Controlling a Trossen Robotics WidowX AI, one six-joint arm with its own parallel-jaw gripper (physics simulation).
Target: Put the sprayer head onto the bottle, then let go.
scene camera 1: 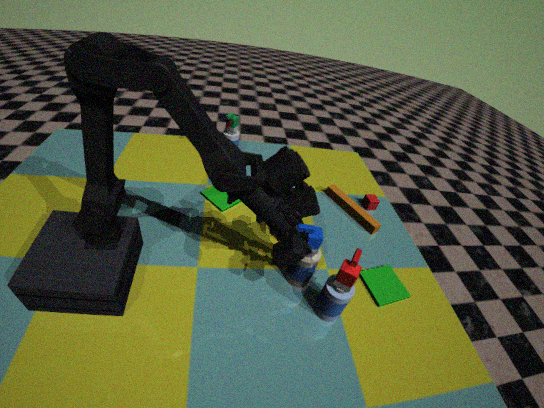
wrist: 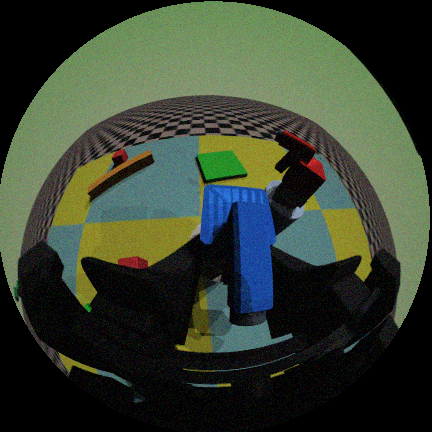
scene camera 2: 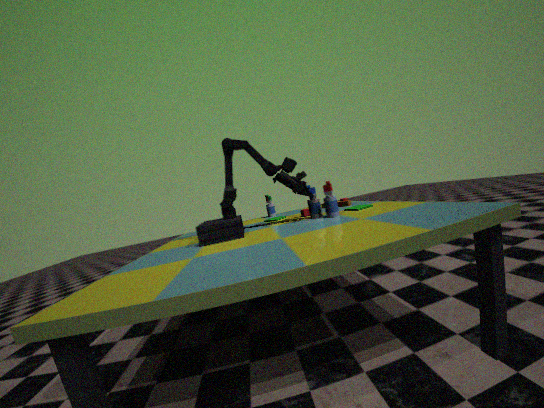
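Pixels of known places: gripper, fingertip midpoint: (scene camera 1: 309, 246) (wrist: 225, 240) (scene camera 2: 312, 195); arm's base at its link origin: (scene camera 1: 103, 237) (scene camera 2: 229, 218).
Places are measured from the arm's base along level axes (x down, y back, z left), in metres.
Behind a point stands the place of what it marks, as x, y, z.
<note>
My gripper (scene camera 1: 295, 250) (scene camera 2: 308, 193) {-0.024, -0.438, -0.062} (wrist: 225, 240) {-0.024, -0.438, -0.062} is shut on the blue sprayer head (scene camera 1: 311, 235) {-0.067, -0.428, -0.071} (scene camera 2: 312, 189) {-0.057, -0.437, -0.080} (wrist: 246, 245). The head sits on top of the white neck of a blue bottle (scene camera 1: 303, 269) {0.020, -0.426, -0.092} (scene camera 2: 314, 208) {0.039, -0.423, -0.091} near the middle of the table. Head and bottle lean a little toward the arm. In the wrist view the head fills the space between my two black fingers and hides most of the bottle.
A second blue bottle with a red sprayer head (scene camera 1: 335, 297) {-0.003, -0.463, -0.182} (scene camera 2: 330, 202) {0.019, -0.468, -0.186} (wrist: 300, 177) {-0.053, -0.473, -0.142} stands close to the right. A third bottle with a green head (scene camera 1: 231, 127) {-0.034, -0.314, 0.476} (scene camera 2: 269, 206) {0.009, -0.306, 0.466} stands at the back. An orange bar (scene camera 1: 353, 208) {0.060, -0.678, 0.151} (wrist: 120, 173) {0.070, -0.675, 0.154}, a red cube (scene camera 1: 370, 201) {0.052, -0.752, 0.175} and two green pads (scene camera 1: 384, 284) {0.080, -0.657, -0.119} (scene camera 1: 219, 197) {0.080, -0.265, 0.229} lie around.
</note>
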